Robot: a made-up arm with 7 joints. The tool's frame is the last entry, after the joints. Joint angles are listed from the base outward. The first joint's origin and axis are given. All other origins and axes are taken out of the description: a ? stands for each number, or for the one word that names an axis. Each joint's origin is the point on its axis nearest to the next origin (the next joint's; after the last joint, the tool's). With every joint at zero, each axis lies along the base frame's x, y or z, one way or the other. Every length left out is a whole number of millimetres.
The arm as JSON. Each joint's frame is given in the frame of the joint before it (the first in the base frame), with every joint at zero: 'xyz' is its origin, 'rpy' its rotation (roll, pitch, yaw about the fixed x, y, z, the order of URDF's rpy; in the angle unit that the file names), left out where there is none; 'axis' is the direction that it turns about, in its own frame. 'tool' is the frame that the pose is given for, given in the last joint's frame.
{
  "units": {
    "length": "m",
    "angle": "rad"
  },
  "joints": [
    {
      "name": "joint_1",
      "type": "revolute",
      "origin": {
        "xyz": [
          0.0,
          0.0,
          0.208
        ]
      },
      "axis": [
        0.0,
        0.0,
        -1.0
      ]
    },
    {
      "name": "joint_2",
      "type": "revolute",
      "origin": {
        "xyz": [
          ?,
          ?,
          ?
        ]
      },
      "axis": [
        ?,
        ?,
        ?
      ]
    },
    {
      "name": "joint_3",
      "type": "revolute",
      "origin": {
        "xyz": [
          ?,
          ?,
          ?
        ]
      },
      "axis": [
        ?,
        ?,
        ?
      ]
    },
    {
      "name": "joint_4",
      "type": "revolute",
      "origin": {
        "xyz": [
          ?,
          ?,
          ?
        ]
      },
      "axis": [
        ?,
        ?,
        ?
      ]
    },
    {
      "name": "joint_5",
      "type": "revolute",
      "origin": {
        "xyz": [
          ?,
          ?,
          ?
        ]
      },
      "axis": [
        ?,
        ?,
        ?
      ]
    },
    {
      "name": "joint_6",
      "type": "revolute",
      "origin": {
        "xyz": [
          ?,
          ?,
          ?
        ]
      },
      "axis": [
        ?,
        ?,
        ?
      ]
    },
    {
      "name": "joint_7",
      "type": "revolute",
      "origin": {
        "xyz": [
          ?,
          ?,
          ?
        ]
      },
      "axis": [
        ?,
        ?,
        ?
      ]
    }
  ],
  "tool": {
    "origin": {
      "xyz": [
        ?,
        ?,
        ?
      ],
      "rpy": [
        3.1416,
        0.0,
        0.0
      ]
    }
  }
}
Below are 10 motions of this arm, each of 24 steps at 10 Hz.
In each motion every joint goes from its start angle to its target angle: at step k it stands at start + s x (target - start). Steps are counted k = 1, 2, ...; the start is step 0. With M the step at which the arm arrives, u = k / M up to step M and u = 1 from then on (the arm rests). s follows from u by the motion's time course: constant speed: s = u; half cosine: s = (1 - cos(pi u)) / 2; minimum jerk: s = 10 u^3 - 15 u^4 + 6 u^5.
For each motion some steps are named. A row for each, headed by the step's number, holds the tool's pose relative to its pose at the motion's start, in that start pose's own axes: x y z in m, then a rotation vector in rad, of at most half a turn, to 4 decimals.
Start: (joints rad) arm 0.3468 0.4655 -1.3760 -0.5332 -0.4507 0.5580 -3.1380
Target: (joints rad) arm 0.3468 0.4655 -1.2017 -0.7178 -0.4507 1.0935 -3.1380
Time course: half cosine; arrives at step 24
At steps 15, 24:
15: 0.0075 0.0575 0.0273 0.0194 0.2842 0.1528
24: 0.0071 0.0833 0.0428 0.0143 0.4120 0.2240

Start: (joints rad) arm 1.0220 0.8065 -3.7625 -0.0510 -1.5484 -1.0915 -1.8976
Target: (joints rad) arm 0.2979 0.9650 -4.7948 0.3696 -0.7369 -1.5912 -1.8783
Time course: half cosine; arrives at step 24
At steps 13, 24:
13: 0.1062 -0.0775 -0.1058 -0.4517 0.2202 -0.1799
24: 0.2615 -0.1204 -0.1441 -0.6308 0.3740 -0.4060

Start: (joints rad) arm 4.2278 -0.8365 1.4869 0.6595 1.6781 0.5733 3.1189
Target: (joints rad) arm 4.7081 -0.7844 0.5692 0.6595 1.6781 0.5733 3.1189
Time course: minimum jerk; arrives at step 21
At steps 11, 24:
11: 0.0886 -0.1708 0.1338 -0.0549 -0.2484 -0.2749
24: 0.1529 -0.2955 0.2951 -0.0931 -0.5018 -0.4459

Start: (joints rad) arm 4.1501 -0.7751 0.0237 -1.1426 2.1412 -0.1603 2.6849
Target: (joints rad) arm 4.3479 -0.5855 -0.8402 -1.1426 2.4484 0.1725 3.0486
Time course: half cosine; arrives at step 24
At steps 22, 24:
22: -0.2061 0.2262 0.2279 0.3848 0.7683 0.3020
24: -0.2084 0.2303 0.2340 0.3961 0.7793 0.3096

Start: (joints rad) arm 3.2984 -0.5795 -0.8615 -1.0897 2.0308 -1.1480 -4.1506
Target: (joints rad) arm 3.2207 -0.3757 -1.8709 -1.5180 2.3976 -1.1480 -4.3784
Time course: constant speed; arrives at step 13
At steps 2, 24:
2: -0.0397 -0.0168 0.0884 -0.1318 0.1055 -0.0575
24: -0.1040 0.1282 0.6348 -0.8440 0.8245 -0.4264

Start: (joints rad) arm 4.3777 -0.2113 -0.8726 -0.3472 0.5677 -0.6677 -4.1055
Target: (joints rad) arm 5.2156 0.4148 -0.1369 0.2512 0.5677 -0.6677 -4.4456
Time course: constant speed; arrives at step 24
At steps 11, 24:
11: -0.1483 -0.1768 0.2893 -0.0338 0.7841 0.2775
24: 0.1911 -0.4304 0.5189 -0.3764 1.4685 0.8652

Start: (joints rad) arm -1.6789 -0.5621 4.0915 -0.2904 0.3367 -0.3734 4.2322
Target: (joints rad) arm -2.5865 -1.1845 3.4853 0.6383 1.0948 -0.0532 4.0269
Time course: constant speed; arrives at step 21
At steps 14, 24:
14: 0.6304 0.0630 0.1304 0.6430 -0.4260 -0.6891
24: 0.9364 -0.2229 0.3218 0.7627 -0.9890 -0.8225

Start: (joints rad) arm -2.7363 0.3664 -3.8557 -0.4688 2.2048 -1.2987 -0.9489
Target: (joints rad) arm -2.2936 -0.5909 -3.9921 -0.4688 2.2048 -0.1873 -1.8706
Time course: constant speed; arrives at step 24
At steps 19, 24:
19: 0.3521 -0.4761 0.3039 0.5895 -0.9996 -0.8338
24: 0.3655 -0.5554 0.4795 0.8741 -1.2367 -0.8330

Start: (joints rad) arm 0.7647 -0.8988 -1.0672 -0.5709 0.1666 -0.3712 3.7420
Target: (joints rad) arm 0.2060 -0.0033 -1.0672 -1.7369 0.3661 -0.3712 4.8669
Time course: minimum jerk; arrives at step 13
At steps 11, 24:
11: 0.0962 -0.7439 0.4345 -0.9778 0.4540 2.0866
24: 0.1071 -0.7481 0.4526 -0.9929 0.4832 2.1490

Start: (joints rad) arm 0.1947 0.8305 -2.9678 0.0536 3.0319 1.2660 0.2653
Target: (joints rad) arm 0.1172 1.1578 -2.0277 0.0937 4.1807 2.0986 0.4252
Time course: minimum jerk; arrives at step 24
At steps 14, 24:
14: 0.1083 -0.0174 -0.1059 1.0920 -0.9518 0.3538
24: 0.1468 -0.0808 -0.1376 1.7791 -1.2228 0.3034

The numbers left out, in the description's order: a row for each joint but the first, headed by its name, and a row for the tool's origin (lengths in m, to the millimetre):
joint_2: xyz 0.0 -0.008 0.0, axis 0.0 1.0 0.0
joint_3: xyz 0.0 0.0 0.455, axis 0.0 0.0 -1.0
joint_4: xyz 0.0 -0.019 0.0, axis 0.0 1.0 0.0
joint_5: xyz 0.0 0.0 0.473, axis 0.0 0.0 -1.0
joint_6: xyz 0.0 0.0 0.0, axis 0.0 1.0 0.0
joint_7: xyz 0.0 0.0 0.085, axis 0.0 0.0 -1.0
tool: xyz 0.0 0.0 0.0

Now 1 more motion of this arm.
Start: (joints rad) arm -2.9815 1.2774 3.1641 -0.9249 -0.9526 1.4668 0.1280
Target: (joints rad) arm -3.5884 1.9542 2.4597 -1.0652 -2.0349 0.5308 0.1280
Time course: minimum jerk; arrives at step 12
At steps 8, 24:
8: -0.0380 -0.1953 0.7882 -0.8808 1.5936 0.2068
24: 0.0589 -0.2847 0.9399 -1.2508 1.7943 0.3093

